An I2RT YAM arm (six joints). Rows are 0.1 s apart.
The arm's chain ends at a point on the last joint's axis. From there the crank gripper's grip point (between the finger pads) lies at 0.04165 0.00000 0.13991 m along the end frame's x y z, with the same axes.
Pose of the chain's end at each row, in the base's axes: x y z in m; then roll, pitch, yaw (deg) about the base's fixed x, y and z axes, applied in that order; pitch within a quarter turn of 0, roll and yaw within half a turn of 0:
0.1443 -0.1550 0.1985 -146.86 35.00 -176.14
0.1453 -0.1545 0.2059 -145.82 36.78 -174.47
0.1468 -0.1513 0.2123 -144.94 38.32 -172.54
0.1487 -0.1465 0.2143 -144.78 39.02 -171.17
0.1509 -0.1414 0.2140 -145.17 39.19 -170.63
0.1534 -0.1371 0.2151 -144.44 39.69 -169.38
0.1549 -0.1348 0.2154 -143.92 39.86 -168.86
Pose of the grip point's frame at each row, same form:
0.1825 -0.2291 0.0786 -146.86 35.00 -176.14
0.1886 -0.2293 0.0883 -145.82 36.78 -174.47
0.1952 -0.2260 0.0966 -144.94 38.32 -172.54
0.2002 -0.2202 0.0993 -144.78 39.02 -171.17
0.2037 -0.2137 0.0987 -145.17 39.19 -170.63
0.2083 -0.2096 0.1009 -144.44 39.69 -169.38
0.2106 -0.2078 0.1019 -143.92 39.86 -168.86

